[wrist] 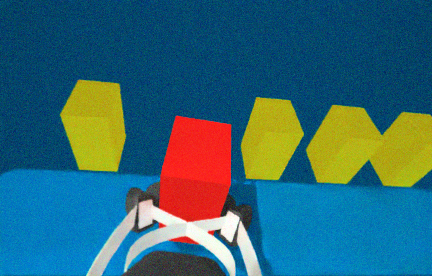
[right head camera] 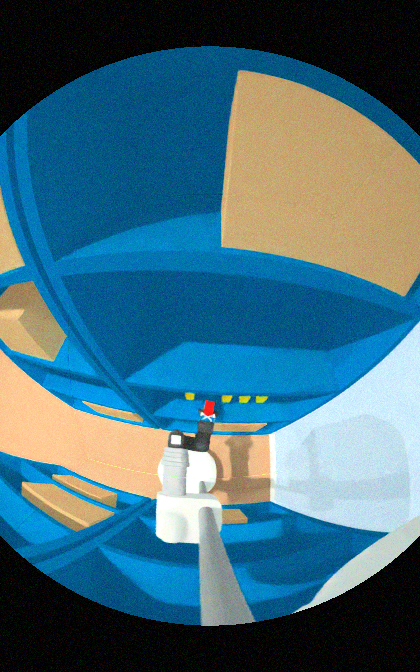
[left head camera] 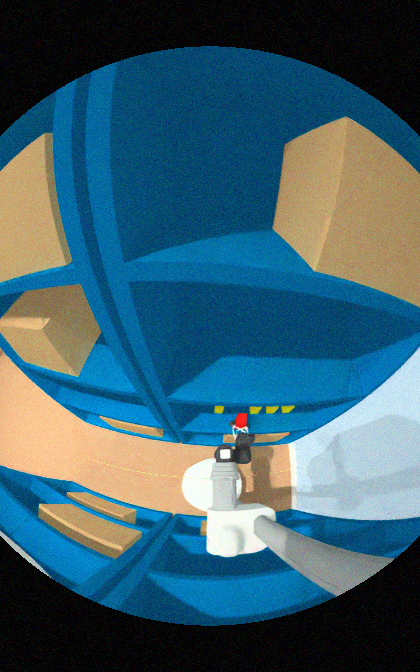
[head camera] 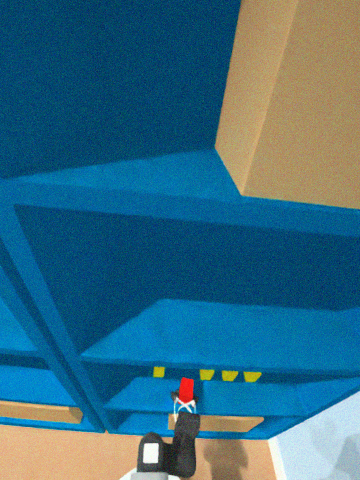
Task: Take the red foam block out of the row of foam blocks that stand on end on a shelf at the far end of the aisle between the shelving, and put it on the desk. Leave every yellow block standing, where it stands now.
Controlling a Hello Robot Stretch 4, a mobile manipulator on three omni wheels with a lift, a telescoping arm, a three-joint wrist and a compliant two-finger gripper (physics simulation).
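Frame: origin at the robot's base, x left, y ahead, z down, level; millimetres.
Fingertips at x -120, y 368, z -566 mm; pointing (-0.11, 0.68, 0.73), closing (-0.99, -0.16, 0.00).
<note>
A point is followed by its place in that frame.
The red foam block (head camera: 186, 390) {x -116, y 356, z -647 mm} (left head camera: 241, 420) (right head camera: 209, 408) (wrist: 197, 165) {x -117, y 350, z -647 mm} is between the fingertips of my gripper (head camera: 185, 400) {x -120, y 368, z -566 mm} (right head camera: 208, 414) (wrist: 190, 203) {x -120, y 368, z -566 mm}, which is shut on it. It is in front of the row, nearer to me than the yellow blocks. One yellow block (head camera: 159, 372) {x -15, y 447, z -560 mm} (left head camera: 219, 409) (right head camera: 189, 396) (wrist: 95, 127) {x -22, y 446, z -581 mm} stands left of the gap. To the right stand three yellow blocks, the nearest yellow block (head camera: 206, 374) {x -216, y 439, z -569 mm} (wrist: 271, 140) {x -211, y 439, z -582 mm}, a middle yellow block (head camera: 229, 375) {x -316, y 435, z -570 mm} (wrist: 342, 145) {x -302, y 439, z -579 mm} and an outer yellow block (head camera: 252, 376) {x -418, y 431, z -570 mm} (wrist: 405, 150) {x -407, y 447, z -566 mm}. The desk cannot be made out in these views.
Blue shelving (head camera: 150, 202) {x 22, y 328, z -1408 mm} (left head camera: 250, 272) rises over the arm, with a large cardboard box (head camera: 310, 100) {x -136, y 342, z -1531 mm} (right head camera: 320, 175) on an upper shelf. A low cardboard box (head camera: 230, 423) {x -385, y 332, z -242 mm} lies below the row. More shelving (left head camera: 215, 595) stands on the opposite side. A pale wall (right head camera: 350, 450) is at the right.
</note>
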